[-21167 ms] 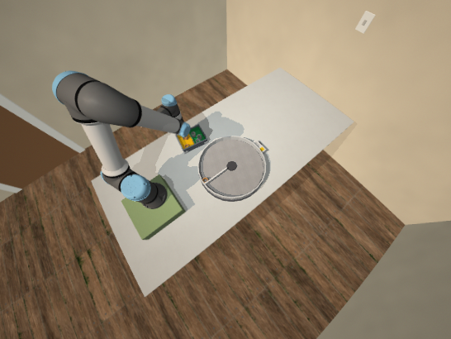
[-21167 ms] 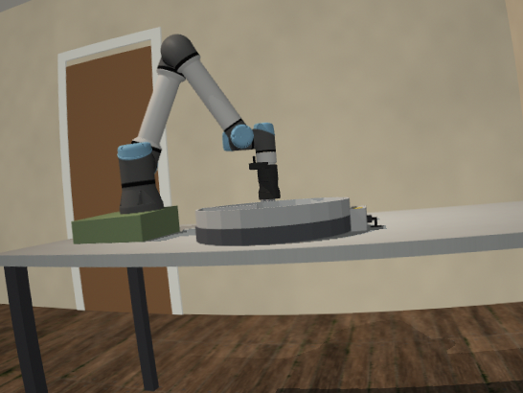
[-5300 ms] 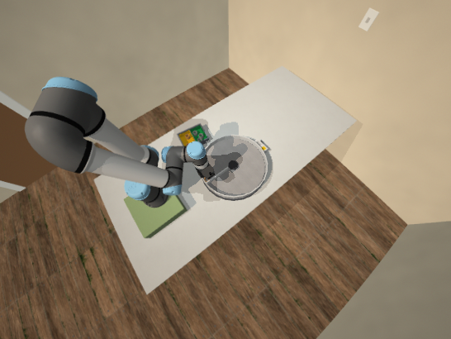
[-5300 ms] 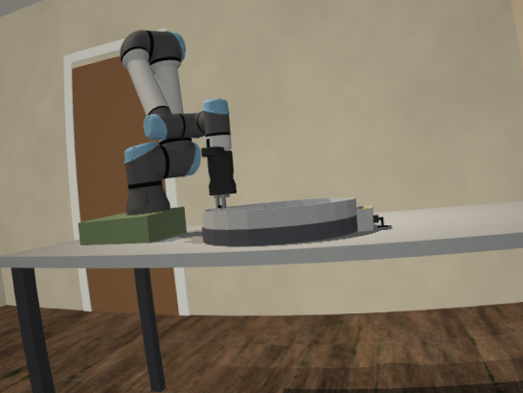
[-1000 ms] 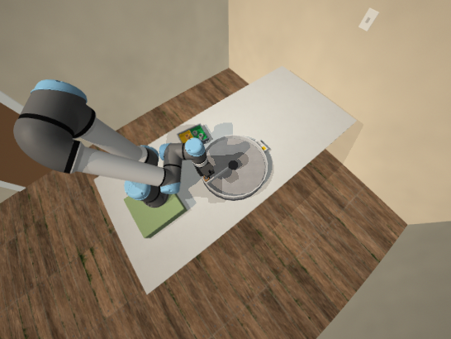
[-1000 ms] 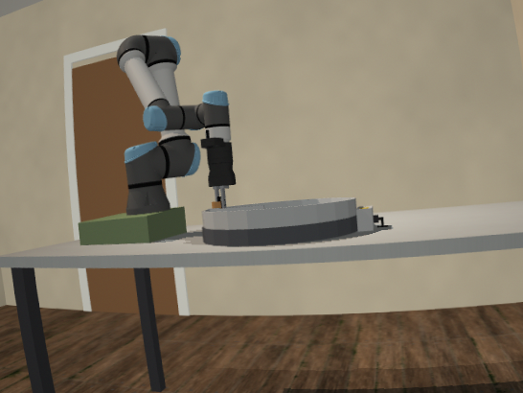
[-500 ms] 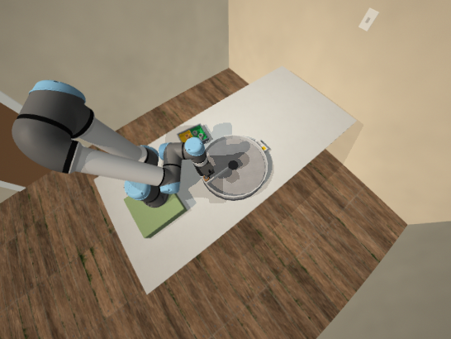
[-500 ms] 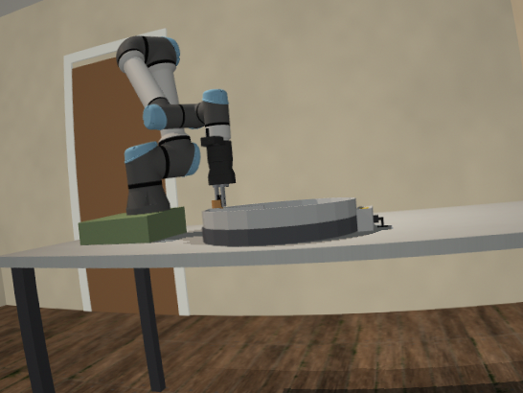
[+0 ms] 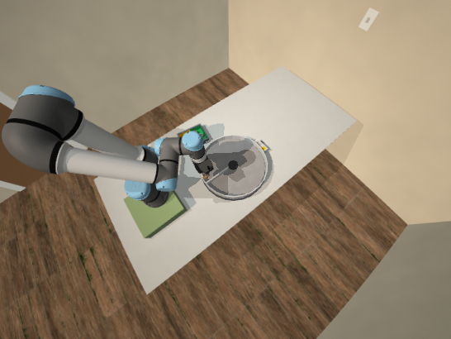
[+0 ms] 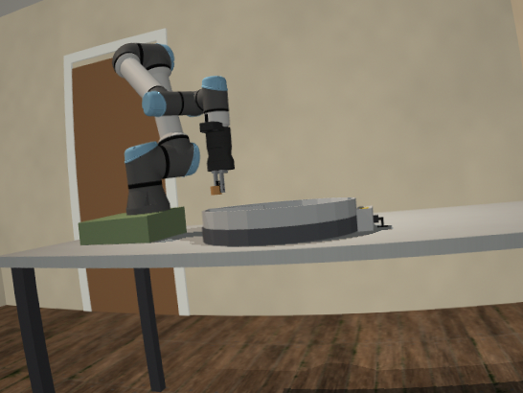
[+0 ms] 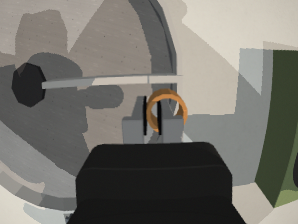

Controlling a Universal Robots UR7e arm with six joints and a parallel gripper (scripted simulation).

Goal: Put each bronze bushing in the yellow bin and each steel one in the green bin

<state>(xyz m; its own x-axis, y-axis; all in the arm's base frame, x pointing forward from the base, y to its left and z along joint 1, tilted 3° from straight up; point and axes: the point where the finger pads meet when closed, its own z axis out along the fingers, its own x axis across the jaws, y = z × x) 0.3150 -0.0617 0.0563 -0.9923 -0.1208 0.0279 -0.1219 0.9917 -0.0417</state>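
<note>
Right now the yellow bin is 340 mm to the left of my hand, 120 mm below it and 50 mm ahead of it. Round my hand: grey turntable: 180 mm ahead, 90 mm below.
</note>
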